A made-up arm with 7 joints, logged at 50 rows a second.
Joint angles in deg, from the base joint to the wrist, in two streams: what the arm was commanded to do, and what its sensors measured. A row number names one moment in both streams.
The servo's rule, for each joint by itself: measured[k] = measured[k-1] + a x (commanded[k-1-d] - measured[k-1]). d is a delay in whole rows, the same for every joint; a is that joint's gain. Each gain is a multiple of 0.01, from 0.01 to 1. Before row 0 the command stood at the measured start. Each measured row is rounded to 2 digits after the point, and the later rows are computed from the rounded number. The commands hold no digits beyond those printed.
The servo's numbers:
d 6
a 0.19 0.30 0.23 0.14 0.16 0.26 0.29
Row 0, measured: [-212.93 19.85 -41.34 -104.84 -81.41 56.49 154.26]
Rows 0 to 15, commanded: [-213.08 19.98 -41.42 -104.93 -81.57 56.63 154.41]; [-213.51 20.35 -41.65 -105.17 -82.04 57.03 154.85]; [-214.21 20.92 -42.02 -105.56 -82.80 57.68 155.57]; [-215.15 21.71 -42.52 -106.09 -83.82 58.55 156.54]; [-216.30 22.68 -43.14 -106.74 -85.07 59.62 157.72]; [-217.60 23.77 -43.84 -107.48 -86.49 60.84 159.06]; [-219.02 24.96 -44.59 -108.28 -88.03 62.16 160.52]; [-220.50 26.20 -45.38 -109.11 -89.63 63.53 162.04]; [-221.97 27.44 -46.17 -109.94 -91.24 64.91 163.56]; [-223.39 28.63 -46.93 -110.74 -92.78 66.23 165.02]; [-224.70 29.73 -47.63 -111.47 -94.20 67.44 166.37]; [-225.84 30.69 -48.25 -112.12 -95.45 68.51 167.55]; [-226.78 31.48 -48.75 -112.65 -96.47 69.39 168.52]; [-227.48 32.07 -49.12 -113.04 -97.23 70.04 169.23]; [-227.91 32.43 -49.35 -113.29 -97.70 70.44 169.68]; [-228.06 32.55 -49.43 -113.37 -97.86 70.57 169.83]
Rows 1 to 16, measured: [-212.93 19.85 -41.34 -104.84 -81.41 56.49 154.26]; [-212.93 19.85 -41.34 -104.84 -81.41 56.49 154.26]; [-212.93 19.85 -41.34 -104.84 -81.41 56.49 154.26]; [-212.93 19.85 -41.34 -104.84 -81.41 56.49 154.26]; [-212.93 19.85 -41.34 -104.84 -81.41 56.49 154.26]; [-212.93 19.85 -41.34 -104.84 -81.41 56.49 154.26]; [-212.96 19.89 -41.36 -104.85 -81.44 56.53 154.30]; [-213.06 20.03 -41.43 -104.89 -81.54 56.66 154.46]; [-213.28 20.30 -41.57 -104.98 -81.74 56.93 154.78]; [-213.64 20.72 -41.79 -105.14 -82.07 57.35 155.29]; [-214.15 21.31 -42.10 -105.36 -82.55 57.94 155.99]; [-214.81 22.05 -42.50 -105.66 -83.18 58.69 156.88]; [-215.61 22.92 -42.98 -106.03 -83.96 59.59 157.94]; [-216.54 23.90 -43.53 -106.46 -84.87 60.61 159.13]; [-217.57 24.96 -44.14 -106.95 -85.89 61.73 160.41]; [-218.68 26.06 -44.78 -107.48 -86.99 62.90 161.75]
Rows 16 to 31, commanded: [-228.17 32.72 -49.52 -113.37 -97.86 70.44 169.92]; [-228.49 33.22 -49.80 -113.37 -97.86 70.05 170.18]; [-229.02 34.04 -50.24 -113.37 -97.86 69.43 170.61]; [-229.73 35.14 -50.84 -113.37 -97.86 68.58 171.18]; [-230.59 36.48 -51.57 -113.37 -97.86 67.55 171.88]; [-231.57 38.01 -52.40 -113.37 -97.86 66.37 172.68]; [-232.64 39.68 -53.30 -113.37 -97.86 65.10 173.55]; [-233.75 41.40 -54.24 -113.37 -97.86 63.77 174.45]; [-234.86 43.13 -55.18 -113.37 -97.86 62.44 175.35]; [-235.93 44.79 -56.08 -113.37 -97.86 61.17 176.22]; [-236.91 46.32 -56.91 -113.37 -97.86 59.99 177.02]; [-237.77 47.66 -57.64 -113.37 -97.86 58.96 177.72]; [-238.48 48.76 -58.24 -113.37 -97.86 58.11 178.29]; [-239.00 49.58 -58.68 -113.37 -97.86 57.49 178.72]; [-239.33 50.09 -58.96 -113.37 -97.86 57.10 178.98]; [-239.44 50.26 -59.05 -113.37 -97.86 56.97 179.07]
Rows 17 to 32, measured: [-219.82 27.16 -45.44 -108.04 -88.14 64.08 163.09]; [-220.96 28.22 -46.09 -108.61 -89.31 65.23 164.38]; [-222.07 29.20 -46.70 -109.18 -90.46 66.31 165.58]; [-223.10 30.06 -47.26 -109.72 -91.54 67.28 166.64]; [-224.01 30.77 -47.74 -110.22 -92.53 68.10 167.52]; [-224.78 31.30 -48.13 -110.66 -93.38 68.74 168.19]; [-225.42 31.73 -48.45 -111.04 -94.10 69.18 168.69]; [-226.00 32.18 -48.76 -111.37 -94.70 69.41 169.12]; [-226.57 32.74 -49.10 -111.65 -95.21 69.42 169.55]; [-227.17 33.46 -49.50 -111.89 -95.63 69.20 170.02]; [-227.82 34.37 -49.98 -112.10 -95.99 68.77 170.56]; [-228.53 35.46 -50.54 -112.28 -96.29 68.15 171.17]; [-229.31 36.73 -51.17 -112.43 -96.54 67.36 171.86]; [-230.15 38.13 -51.88 -112.56 -96.75 66.43 172.61]; [-231.04 39.63 -52.64 -112.67 -96.93 65.39 173.40]; [-231.97 41.18 -53.43 -112.77 -97.08 64.29 174.22]
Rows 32 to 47, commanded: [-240.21 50.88 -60.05 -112.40 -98.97 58.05 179.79]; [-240.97 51.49 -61.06 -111.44 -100.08 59.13 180.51]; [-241.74 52.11 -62.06 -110.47 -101.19 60.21 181.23]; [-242.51 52.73 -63.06 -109.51 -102.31 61.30 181.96]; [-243.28 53.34 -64.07 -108.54 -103.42 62.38 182.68]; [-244.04 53.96 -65.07 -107.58 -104.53 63.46 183.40]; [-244.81 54.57 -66.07 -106.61 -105.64 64.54 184.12]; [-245.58 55.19 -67.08 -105.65 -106.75 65.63 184.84]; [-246.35 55.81 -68.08 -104.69 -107.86 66.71 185.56]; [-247.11 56.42 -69.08 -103.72 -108.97 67.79 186.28]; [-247.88 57.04 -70.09 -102.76 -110.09 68.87 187.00]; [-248.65 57.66 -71.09 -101.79 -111.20 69.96 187.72]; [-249.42 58.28 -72.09 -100.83 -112.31 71.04 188.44]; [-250.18 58.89 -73.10 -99.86 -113.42 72.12 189.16]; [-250.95 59.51 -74.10 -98.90 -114.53 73.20 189.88]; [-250.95 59.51 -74.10 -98.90 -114.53 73.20 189.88]
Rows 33 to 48, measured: [-232.91 42.72 -54.23 -112.85 -97.20 63.17 175.03]; [-233.83 44.20 -55.01 -112.92 -97.31 62.08 175.81]; [-234.71 45.57 -55.75 -112.98 -97.40 61.05 176.53]; [-235.53 46.77 -56.42 -113.03 -97.47 60.12 177.17]; [-236.25 47.77 -57.00 -113.08 -97.53 59.33 177.69]; [-236.86 48.52 -57.47 -113.12 -97.58 58.72 178.09]; [-237.50 49.23 -58.06 -113.02 -97.80 58.55 178.58]; [-238.16 49.91 -58.75 -112.80 -98.16 58.70 179.14]; [-238.84 50.57 -59.51 -112.47 -98.64 59.09 179.75]; [-239.54 51.22 -60.33 -112.06 -99.23 59.66 180.39]; [-240.25 51.86 -61.19 -111.57 -99.90 60.37 181.05]; [-240.97 52.49 -62.08 -111.01 -100.64 61.17 181.73]; [-241.70 53.11 -63.00 -110.39 -101.44 62.05 182.42]; [-242.44 53.73 -63.94 -109.73 -102.29 62.98 183.12]; [-243.18 54.35 -64.89 -109.02 -103.18 63.95 183.83]; [-243.93 54.97 -65.85 -108.28 -104.11 64.95 184.54]
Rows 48 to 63, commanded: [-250.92 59.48 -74.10 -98.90 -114.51 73.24 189.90]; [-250.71 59.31 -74.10 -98.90 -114.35 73.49 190.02]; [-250.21 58.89 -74.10 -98.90 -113.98 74.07 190.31]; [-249.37 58.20 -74.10 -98.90 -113.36 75.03 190.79]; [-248.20 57.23 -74.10 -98.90 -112.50 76.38 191.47]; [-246.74 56.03 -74.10 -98.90 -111.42 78.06 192.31]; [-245.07 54.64 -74.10 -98.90 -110.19 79.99 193.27]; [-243.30 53.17 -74.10 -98.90 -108.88 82.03 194.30]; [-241.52 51.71 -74.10 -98.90 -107.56 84.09 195.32]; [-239.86 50.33 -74.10 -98.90 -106.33 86.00 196.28]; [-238.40 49.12 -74.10 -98.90 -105.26 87.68 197.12]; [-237.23 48.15 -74.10 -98.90 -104.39 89.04 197.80]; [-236.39 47.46 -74.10 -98.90 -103.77 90.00 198.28]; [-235.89 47.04 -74.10 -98.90 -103.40 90.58 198.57]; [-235.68 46.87 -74.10 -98.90 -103.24 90.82 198.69]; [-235.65 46.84 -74.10 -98.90 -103.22 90.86 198.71]
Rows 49 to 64, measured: [-244.68 55.59 -66.83 -107.51 -105.07 65.97 185.25]; [-245.43 56.21 -67.81 -106.71 -106.05 67.01 185.97]; [-246.19 56.83 -68.79 -105.89 -107.05 68.06 186.69]; [-246.95 57.45 -69.78 -105.05 -108.07 69.12 187.41]; [-247.71 58.07 -70.77 -104.19 -109.10 70.18 188.13]; [-248.33 58.50 -71.54 -103.45 -109.97 70.97 188.64]; [-248.82 58.79 -72.13 -102.81 -110.70 71.56 189.01]; [-249.18 58.95 -72.58 -102.26 -111.28 72.06 189.30]; [-249.38 58.93 -72.93 -101.79 -111.71 72.58 189.59]; [-249.38 58.71 -73.20 -101.39 -111.97 73.22 189.94]; [-249.16 58.27 -73.41 -101.04 -112.05 74.04 190.38]; [-248.70 57.60 -73.57 -100.74 -111.95 75.09 190.94]; [-248.01 56.71 -73.69 -100.48 -111.67 76.36 191.62]; [-247.12 55.65 -73.78 -100.26 -111.22 77.83 192.40]; [-246.06 54.47 -73.85 -100.07 -110.63 79.46 193.25]; [-244.88 53.23 -73.91 -99.91 -109.94 81.16 194.13]
